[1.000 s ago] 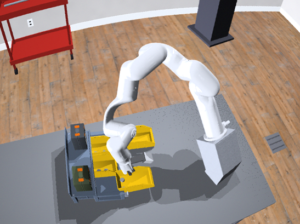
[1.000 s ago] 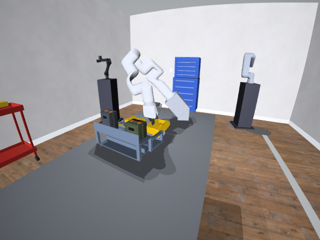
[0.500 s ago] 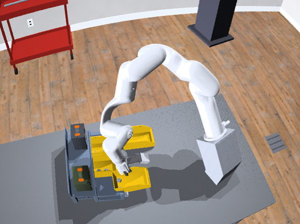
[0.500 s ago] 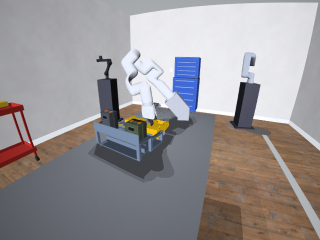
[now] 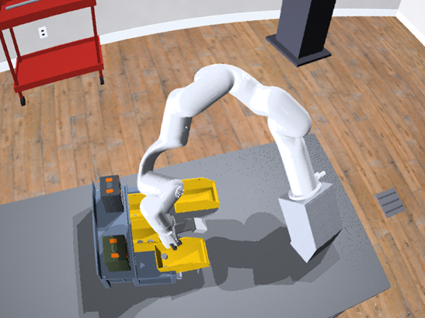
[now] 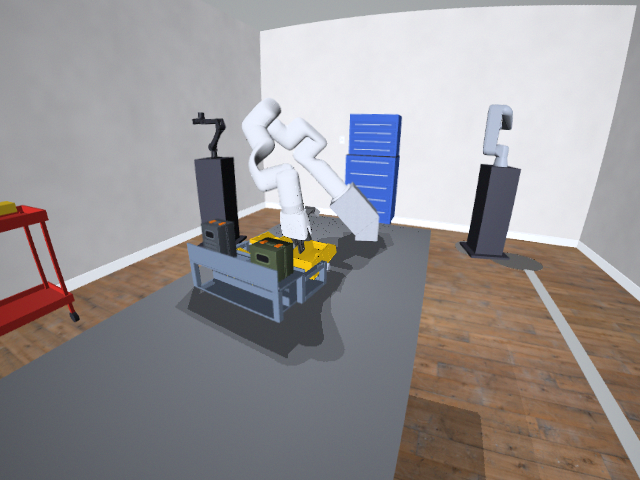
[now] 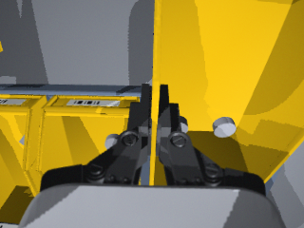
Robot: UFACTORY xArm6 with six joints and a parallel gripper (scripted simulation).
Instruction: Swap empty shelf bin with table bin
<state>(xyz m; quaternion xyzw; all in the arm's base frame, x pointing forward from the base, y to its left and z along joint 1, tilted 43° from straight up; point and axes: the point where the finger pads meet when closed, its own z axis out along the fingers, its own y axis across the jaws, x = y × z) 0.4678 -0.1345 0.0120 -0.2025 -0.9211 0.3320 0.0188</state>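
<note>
Right now the shelf lip is 90 mm below my hand and 70 mm to the right of it. The rest, counted from my hand: olive box 220 mm ahead, 50 mm above, 30 mm to the right; dark grey box 250 mm to the right, 130 mm ahead, 60 mm above.
</note>
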